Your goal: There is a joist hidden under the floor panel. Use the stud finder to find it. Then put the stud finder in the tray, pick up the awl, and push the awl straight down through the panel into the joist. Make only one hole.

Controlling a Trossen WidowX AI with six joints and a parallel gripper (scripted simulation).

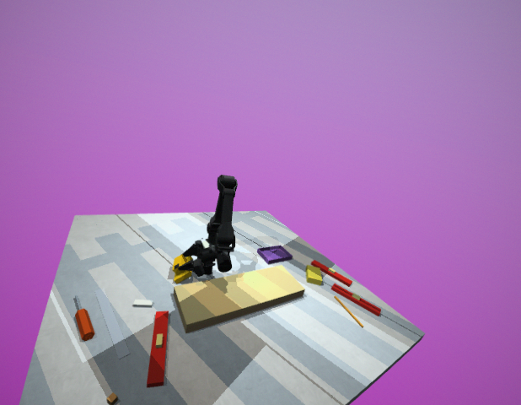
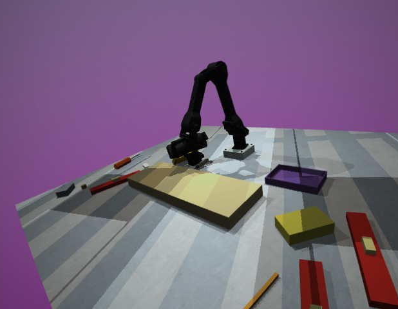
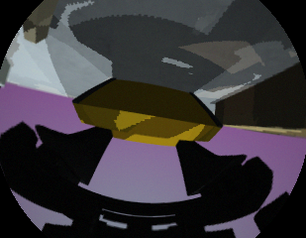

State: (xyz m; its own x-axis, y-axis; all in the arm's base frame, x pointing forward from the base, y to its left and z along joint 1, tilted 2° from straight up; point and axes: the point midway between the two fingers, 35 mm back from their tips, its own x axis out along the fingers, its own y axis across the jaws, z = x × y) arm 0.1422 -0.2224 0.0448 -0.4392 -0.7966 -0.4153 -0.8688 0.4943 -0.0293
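My gripper tip is now 1 cm short of the yellow stud finder, 1 cm to the left of it and 1 cm above it. Round my gripper tip: clear ruler 11 cm ahead, 28 cm to the right, 6 cm below; then white block 10 cm ahead, 17 cm to the right, 6 cm below; then awl 5 cm ahead, 11 cm to the left, 5 cm below.
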